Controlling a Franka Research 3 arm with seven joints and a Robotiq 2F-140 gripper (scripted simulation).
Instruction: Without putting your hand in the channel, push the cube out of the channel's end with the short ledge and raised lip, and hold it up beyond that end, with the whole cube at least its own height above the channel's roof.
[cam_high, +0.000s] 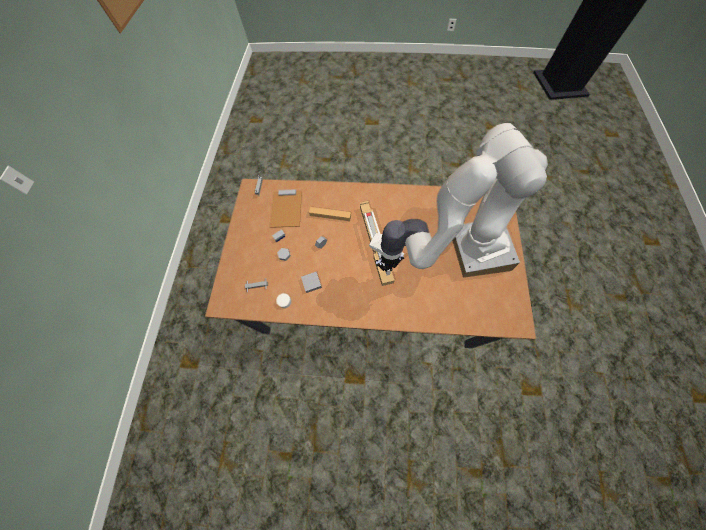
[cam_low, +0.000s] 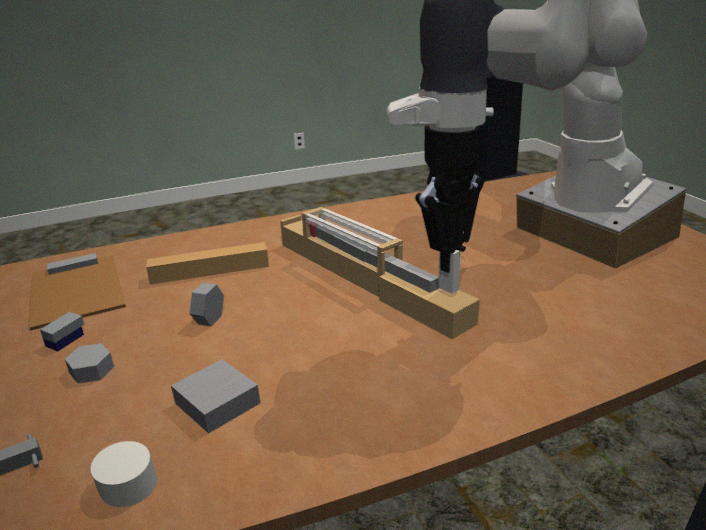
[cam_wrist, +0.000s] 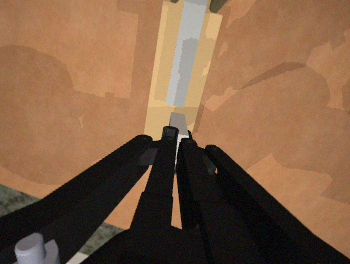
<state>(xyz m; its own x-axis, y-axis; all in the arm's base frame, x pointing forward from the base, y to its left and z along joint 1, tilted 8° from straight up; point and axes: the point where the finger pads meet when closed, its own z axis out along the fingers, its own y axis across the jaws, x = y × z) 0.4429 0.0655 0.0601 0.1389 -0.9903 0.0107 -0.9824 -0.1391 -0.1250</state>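
Right now my hand is 4 cm short of the red cube, 33 cm to the left of it and 3 cm above it. Also, from my hand: grey square block (37 cm ahead, 2 cm to the right, 7 cm below); grey hexagonal piece (31 cm ahead, 22 cm to the right, 6 cm below); wooden channel (3 cm ahead, 23 cm to the right, 3 cm below).
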